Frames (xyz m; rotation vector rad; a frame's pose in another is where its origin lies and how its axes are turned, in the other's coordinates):
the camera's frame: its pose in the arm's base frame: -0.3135 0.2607 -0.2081 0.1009 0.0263 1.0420
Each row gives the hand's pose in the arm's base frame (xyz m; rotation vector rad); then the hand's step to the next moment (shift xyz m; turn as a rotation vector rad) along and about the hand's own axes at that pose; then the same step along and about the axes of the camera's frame.
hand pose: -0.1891 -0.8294 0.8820 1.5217 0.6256 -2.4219
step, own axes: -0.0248 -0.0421 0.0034 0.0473 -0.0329 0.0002
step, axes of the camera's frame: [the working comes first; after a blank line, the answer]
step, axes of the arm's base frame: -0.0084 0.0347 0.0336 -0.0341 0.0312 -0.0344

0.0266 0.0278 0.0303 0.0088 0.0417 -0.0388
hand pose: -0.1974 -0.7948 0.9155 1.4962 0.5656 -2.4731
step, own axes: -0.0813 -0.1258 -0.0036 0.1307 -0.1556 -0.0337
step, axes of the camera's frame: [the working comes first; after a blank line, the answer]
step, axes of the arm's base frame: -0.0038 0.1133 0.0980 -0.0897 0.1592 -0.0951

0.0984 0.0694 0.0892 0.0896 0.1477 -0.1121
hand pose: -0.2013 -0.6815 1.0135 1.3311 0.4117 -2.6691
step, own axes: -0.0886 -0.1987 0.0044 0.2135 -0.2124 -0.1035
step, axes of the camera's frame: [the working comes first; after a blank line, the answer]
step, axes of the arm's base frame: 0.0031 0.1879 0.1098 -0.0998 0.2347 -0.1908

0.1666 0.1018 0.0961 0.1472 0.1849 -0.2134
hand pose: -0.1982 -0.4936 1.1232 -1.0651 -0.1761 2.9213
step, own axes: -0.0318 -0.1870 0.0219 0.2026 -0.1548 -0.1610
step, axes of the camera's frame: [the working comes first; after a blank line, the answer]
step, axes of the arm's base frame: 0.0078 0.1816 0.0586 -0.0537 0.1823 -0.2341

0.1622 0.0897 0.0459 0.1241 0.1149 -0.2496
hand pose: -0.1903 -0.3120 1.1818 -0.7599 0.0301 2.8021
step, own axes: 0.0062 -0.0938 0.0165 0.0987 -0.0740 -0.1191
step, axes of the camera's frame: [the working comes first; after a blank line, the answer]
step, axes of the arm's base frame: 0.0085 0.0939 0.0151 -0.0063 0.0841 -0.1493

0.0857 0.0411 0.0090 0.0655 0.0332 -0.1549
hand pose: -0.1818 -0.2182 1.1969 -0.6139 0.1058 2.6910
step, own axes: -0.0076 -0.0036 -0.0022 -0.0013 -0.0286 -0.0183
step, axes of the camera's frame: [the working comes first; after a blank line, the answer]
step, axes of the arm's base frame: 0.0086 0.0004 0.0013 0.0193 0.0232 -0.0156

0.0047 -0.0071 0.0019 0.0293 -0.0065 -0.0159
